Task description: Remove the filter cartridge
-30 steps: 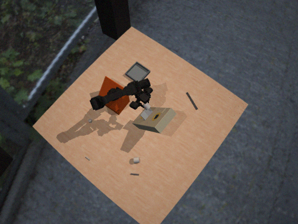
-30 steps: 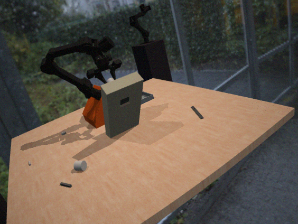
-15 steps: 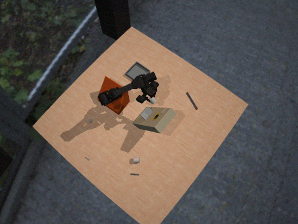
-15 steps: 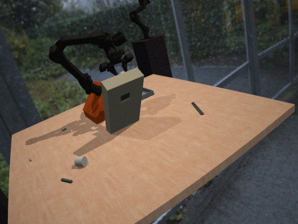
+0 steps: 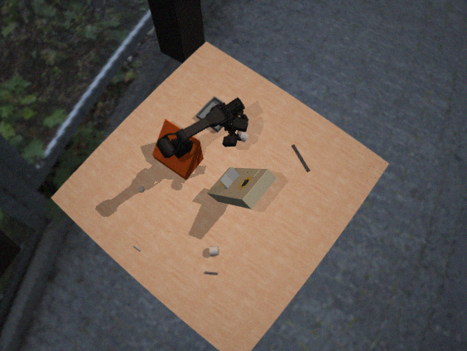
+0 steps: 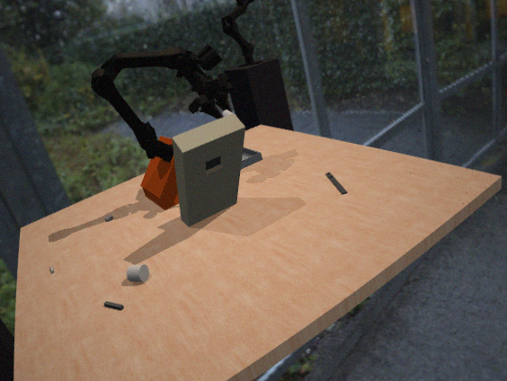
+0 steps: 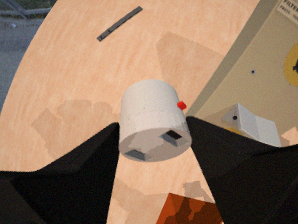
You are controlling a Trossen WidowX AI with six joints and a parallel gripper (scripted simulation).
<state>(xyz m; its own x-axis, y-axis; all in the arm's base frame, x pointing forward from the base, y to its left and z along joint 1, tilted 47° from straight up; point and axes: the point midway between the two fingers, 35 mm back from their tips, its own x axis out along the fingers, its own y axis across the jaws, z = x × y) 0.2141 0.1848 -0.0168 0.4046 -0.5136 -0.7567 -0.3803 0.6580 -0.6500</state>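
Right now the grey tray is 26 cm below my gripper tip, 26 cm behind it and 14 cm to the left of it. Also, from my gripper tip: round filter cartridge: right at my gripper tip; beige service panel: 18 cm to the right, 11 cm below, 10 cm ahead.
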